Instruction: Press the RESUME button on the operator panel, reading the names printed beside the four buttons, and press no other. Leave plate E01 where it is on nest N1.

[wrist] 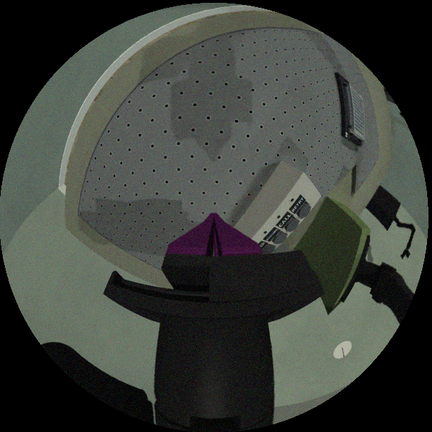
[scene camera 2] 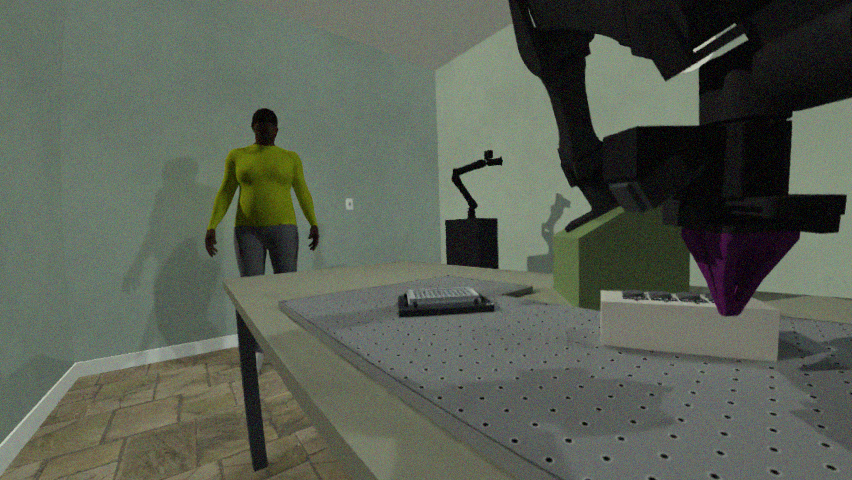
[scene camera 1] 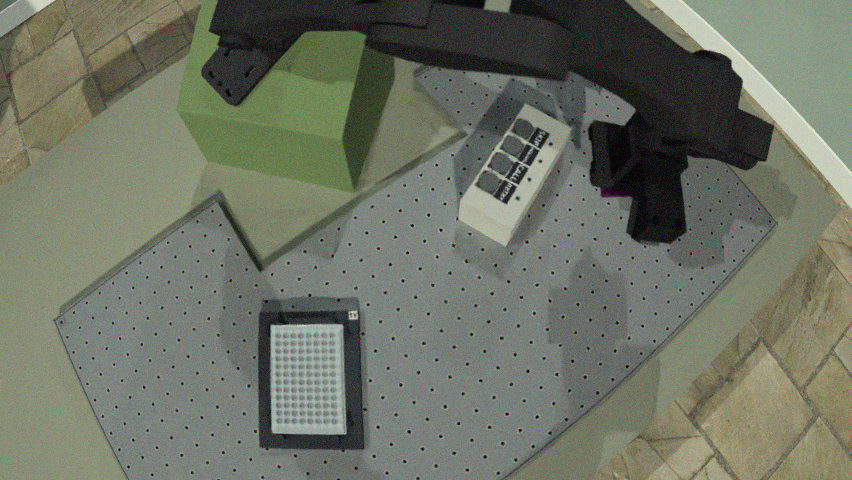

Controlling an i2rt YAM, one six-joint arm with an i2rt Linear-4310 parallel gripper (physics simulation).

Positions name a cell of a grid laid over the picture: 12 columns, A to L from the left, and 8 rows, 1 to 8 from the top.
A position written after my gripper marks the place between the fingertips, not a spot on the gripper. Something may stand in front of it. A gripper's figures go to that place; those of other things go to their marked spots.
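There's a plate E01 (scene camera 2: G5) that sits 540 mm from the lens. A white operator panel (scene camera 2: J6) is 420 mm from the lens, and my gripper (scene camera 2: K6) is 350 mm from the lens. As for the marked spots on the panel and the plate E01, they are 320 mm apart.
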